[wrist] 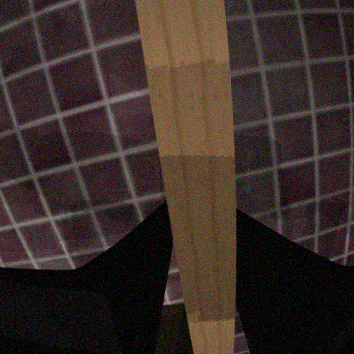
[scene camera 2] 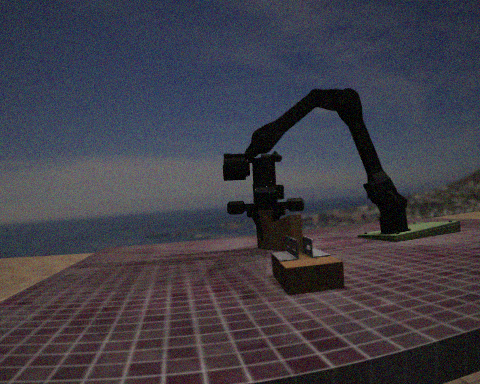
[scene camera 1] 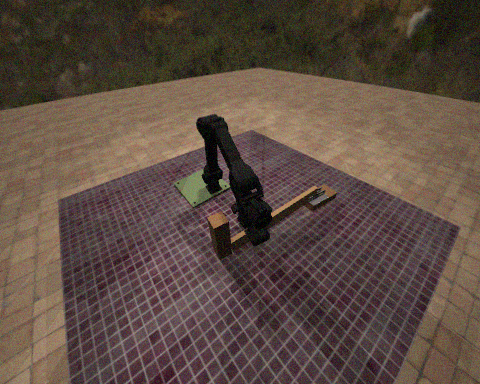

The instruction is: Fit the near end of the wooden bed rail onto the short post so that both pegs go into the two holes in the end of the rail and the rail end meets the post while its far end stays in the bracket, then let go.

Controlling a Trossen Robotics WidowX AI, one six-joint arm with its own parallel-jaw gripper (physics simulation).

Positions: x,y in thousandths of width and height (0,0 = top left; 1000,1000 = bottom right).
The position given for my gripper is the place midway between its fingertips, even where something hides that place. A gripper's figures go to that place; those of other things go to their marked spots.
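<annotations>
Wooden bed rail (scene camera 2: 572,611) at 0.80 m from the lens, my gripper (scene camera 2: 557,629) at 0.97 m from the lens.
</annotations>
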